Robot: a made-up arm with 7 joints.
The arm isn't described. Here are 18 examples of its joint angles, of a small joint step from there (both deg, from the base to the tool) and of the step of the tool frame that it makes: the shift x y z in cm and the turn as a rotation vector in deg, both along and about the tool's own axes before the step.
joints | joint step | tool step
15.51 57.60 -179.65 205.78 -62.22 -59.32 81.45 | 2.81 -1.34 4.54 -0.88 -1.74 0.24 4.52 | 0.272 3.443 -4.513 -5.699 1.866 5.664
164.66 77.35 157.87 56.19 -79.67 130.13 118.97 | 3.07 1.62 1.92 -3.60 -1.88 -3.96 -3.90 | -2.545 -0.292 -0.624 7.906 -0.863 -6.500
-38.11 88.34 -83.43 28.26 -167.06 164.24 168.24 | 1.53 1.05 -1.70 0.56 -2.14 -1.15 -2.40 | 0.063 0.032 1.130 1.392 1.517 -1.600
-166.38 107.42 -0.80 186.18 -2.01 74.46 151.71 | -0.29 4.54 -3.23 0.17 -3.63 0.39 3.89 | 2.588 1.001 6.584 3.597 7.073 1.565
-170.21 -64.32 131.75 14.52 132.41 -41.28 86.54 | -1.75 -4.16 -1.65 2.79 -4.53 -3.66 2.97 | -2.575 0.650 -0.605 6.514 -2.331 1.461
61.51 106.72 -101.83 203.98 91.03 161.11 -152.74 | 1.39 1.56 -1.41 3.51 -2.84 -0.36 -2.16 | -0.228 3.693 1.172 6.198 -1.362 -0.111
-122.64 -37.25 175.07 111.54 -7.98 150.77 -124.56 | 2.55 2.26 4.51 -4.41 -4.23 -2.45 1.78 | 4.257 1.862 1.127 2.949 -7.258 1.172
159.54 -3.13 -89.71 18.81 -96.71 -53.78 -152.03 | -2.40 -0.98 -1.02 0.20 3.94 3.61 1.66 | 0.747 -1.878 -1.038 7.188 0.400 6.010
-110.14 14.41 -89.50 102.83 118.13 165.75 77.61 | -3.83 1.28 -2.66 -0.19 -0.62 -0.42 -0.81 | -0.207 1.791 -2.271 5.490 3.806 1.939
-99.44 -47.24 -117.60 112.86 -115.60 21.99 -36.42 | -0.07 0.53 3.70 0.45 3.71 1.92 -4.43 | 0.234 3.081 -1.309 -0.707 0.751 0.733
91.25 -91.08 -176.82 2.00 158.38 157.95 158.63 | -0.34 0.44 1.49 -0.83 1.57 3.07 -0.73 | 0.964 -0.082 0.145 -1.482 2.478 -0.648
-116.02 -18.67 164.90 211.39 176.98 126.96 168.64 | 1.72 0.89 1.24 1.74 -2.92 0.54 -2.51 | -1.086 0.670 2.212 0.445 3.346 -3.497
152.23 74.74 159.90 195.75 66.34 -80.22 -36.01 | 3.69 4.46 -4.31 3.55 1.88 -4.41 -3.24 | 4.763 -0.845 6.205 -3.510 10.288 0.723
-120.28 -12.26 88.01 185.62 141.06 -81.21 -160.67 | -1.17 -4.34 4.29 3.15 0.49 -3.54 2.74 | -1.059 -3.698 -4.828 4.408 -0.461 1.983
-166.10 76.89 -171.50 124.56 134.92 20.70 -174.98 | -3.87 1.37 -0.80 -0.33 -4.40 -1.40 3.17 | 3.192 -2.407 0.589 3.078 -0.777 -4.804
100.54 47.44 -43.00 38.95 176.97 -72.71 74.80 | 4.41 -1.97 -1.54 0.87 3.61 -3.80 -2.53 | 2.099 -1.805 -1.414 -1.192 1.540 -2.158
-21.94 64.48 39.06 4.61 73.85 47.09 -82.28 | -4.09 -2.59 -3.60 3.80 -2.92 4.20 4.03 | 2.481 -0.671 -2.795 3.608 6.654 -0.228
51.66 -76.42 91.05 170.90 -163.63 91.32 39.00 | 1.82 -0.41 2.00 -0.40 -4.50 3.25 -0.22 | 0.376 2.021 2.493 -4.388 -2.055 1.054
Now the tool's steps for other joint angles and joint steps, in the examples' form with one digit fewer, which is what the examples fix.
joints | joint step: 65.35 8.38 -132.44 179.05 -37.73 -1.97 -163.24 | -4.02 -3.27 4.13 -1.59 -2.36 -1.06 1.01
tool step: 6.10 -1.10 0.46 0.12 3.60 -1.11
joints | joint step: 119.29 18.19 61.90 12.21 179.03 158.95 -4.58 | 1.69 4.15 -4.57 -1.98 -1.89 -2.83 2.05
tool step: 0.70 -2.08 -2.49 2.76 7.51 1.56
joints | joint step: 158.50 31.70 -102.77 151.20 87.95 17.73 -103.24 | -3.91 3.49 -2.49 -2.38 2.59 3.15 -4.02
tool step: -2.74 -4.90 2.42 4.85 -3.71 -6.92
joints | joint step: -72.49 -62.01 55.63 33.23 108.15 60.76 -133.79 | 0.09 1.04 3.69 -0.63 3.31 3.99 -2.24
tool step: 0.08 -1.85 2.14 4.65 4.18 -0.15
